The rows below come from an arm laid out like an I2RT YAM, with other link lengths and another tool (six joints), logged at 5 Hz.
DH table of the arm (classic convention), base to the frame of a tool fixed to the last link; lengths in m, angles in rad. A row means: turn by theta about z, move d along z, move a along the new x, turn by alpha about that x. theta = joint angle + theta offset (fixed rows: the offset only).
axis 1: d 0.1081; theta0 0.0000; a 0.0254; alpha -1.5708
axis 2: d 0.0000; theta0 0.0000; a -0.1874; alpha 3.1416
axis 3: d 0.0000; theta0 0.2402; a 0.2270; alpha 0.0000
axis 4: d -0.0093; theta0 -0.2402; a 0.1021; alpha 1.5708
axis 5: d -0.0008; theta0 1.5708; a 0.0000; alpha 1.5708
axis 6: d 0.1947; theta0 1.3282; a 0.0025; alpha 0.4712
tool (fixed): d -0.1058; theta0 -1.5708; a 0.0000; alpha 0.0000
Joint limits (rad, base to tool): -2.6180..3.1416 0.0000..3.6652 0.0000..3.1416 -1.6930..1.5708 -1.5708..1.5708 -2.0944..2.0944
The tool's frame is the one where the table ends.
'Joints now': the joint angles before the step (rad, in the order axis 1, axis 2, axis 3, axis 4, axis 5, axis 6). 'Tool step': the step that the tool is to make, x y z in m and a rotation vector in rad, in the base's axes. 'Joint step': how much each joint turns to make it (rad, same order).
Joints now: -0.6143, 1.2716, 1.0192, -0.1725, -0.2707, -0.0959
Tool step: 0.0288, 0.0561, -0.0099, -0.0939, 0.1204, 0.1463
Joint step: 0.2058, 0.0883, 0.1165, -0.1088, 0.1160, -0.1015
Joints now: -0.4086, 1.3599, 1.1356, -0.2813, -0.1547, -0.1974
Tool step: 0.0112, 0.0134, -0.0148, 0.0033, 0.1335, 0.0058
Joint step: 0.0626, 0.1196, 0.1358, -0.1426, 0.0726, -0.0084
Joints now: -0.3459, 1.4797, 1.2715, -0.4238, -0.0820, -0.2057
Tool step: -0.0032, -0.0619, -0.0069, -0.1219, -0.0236, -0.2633
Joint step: -0.1000, 0.0008, -0.0581, 0.1278, 0.1931, 0.0066
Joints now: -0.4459, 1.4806, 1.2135, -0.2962, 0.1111, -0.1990
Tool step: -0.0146, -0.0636, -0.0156, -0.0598, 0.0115, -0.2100
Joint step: -0.1282, 0.0560, -0.0236, 0.0997, 0.0999, -0.0062
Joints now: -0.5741, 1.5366, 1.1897, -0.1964, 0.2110, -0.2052
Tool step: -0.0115, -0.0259, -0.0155, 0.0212, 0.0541, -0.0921
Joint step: -0.0585, 0.0601, 0.0340, -0.0321, 0.0354, 0.0073
